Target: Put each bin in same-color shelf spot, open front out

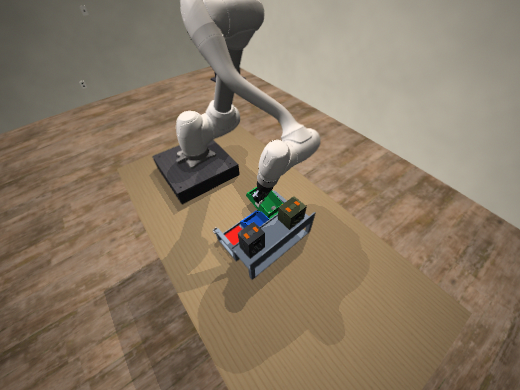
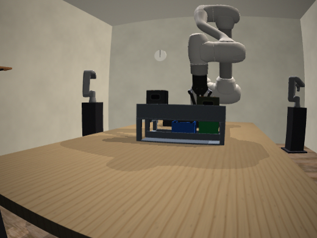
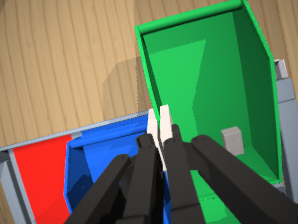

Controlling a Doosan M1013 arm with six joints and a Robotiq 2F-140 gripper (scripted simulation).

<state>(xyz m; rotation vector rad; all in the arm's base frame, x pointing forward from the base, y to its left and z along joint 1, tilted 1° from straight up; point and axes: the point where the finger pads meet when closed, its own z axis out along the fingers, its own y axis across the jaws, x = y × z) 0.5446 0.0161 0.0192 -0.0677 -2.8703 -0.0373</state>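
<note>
Right now my hand is 50 mm to the right of the green bin, 40 mm above it and 10 mm past it. The rest, counted from my hand: blue bin (80 mm ahead, 70 mm to the right, 60 mm below); olive box (180 mm ahead, 50 mm above, 40 mm to the left); black box (190 mm to the right, 160 mm ahead, 60 mm above).
</note>
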